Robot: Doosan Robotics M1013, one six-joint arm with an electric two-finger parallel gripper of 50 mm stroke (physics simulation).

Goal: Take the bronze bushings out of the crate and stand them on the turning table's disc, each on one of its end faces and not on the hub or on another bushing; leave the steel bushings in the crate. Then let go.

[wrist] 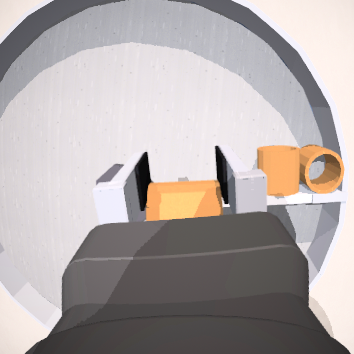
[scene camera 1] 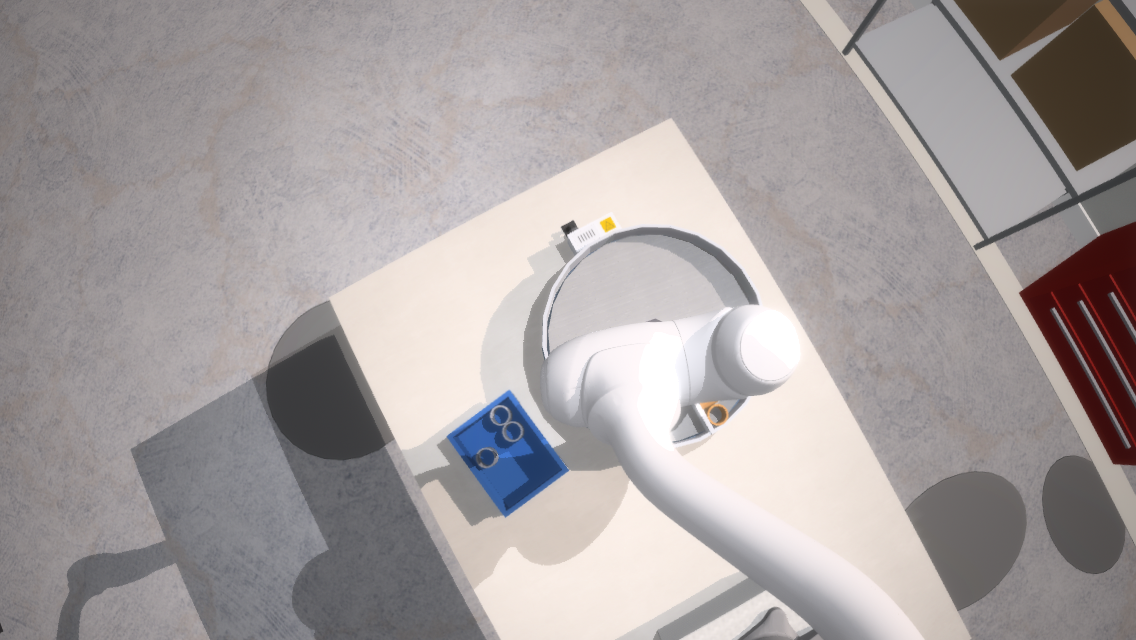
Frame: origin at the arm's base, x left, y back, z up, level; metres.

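Seen in the pictures: gripper, fingertip midpoint: (wrist: 182, 166).
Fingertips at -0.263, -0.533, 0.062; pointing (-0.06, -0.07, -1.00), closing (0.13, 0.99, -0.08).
Note:
Pixels of each thing's middle, then the offset from my fingertips to it, as dx, dy, dz. "*": a spot on its surface instead.
- blue crate, body centre: (scene camera 1: 508, 452) +0.389, -0.073, -0.138
- turning table's disc, body centre: (wrist: 126, 193) (scene camera 1: 654, 336) +0.035, -0.076, -0.111
- dark hub, body centre: (wrist: 124, 194) +0.035, -0.076, -0.106
- pale bar, surface spot: (wrist: 290, 199) * +0.060, +0.076, -0.074
- white box with a yellow label, surface spot: (scene camera 1: 592, 232) * +0.001, -0.308, -0.104
The blue crate (scene camera 1: 537, 430) holds three ring-shaped steel-grey bushings (scene camera 1: 500, 415) (scene camera 1: 511, 430) (scene camera 1: 486, 457). The turning table's disc (scene camera 1: 628, 278) (wrist: 125, 100) lies inside a raised rim. My gripper (wrist: 182, 166) is shut on a bronze bushing (wrist: 184, 201), which appears raised above the disc; its lower part is hidden by the gripper body. At the disc's edge, one bronze bushing (scene camera 1: 717, 414) (wrist: 322, 172) stands on an end face, its bore showing. Another bronze bushing (wrist: 278, 171) beside it shows its side and appears to lie down. The dark hub (wrist: 110, 173) is mostly hidden behind the left finger.
A pale bar (wrist: 290, 199) crosses the disc's edge close to the two loose bushings. A white box with a yellow label (scene camera 1: 592, 232) stands outside the rim. The arm covers part of the disc in the scene view. A shelf rack and a red cabinet (scene camera 1: 1073, 294) stand at the right.

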